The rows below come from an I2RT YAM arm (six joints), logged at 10 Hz.
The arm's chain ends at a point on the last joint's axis. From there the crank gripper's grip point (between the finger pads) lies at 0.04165 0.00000 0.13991 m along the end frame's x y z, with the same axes.
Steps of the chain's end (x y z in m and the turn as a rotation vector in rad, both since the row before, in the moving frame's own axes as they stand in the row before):
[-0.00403 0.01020 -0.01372 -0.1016 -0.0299 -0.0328]
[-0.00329 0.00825 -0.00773 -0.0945 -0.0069 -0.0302]
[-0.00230 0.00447 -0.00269 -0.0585 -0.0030 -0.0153]
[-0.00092 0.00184 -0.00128 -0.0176 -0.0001 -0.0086]
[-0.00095 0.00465 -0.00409 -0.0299 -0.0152 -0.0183]
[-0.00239 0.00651 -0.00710 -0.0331 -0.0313 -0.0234]
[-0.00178 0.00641 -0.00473 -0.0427 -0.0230 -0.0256]
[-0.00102 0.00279 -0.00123 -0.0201 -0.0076 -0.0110]
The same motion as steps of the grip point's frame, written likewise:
[-0.00801 0.02315 -0.01319 -0.1016 -0.0299 -0.0328]
[-0.00407 0.02022 -0.00801 -0.0945 -0.0069 -0.0302]
[-0.00266 0.01202 -0.00279 -0.0585 -0.0030 -0.0153]
[-0.00092 0.00394 -0.00129 -0.0176 -0.0001 -0.0086]
[-0.00305 0.00810 -0.00352 -0.0299 -0.0152 -0.0183]
[-0.00674 0.01024 -0.00593 -0.0331 -0.0313 -0.0234]
[-0.00494 0.01138 -0.00391 -0.0427 -0.0230 -0.0256]
[-0.00207 0.00515 -0.00094 -0.0201 -0.0076 -0.0110]

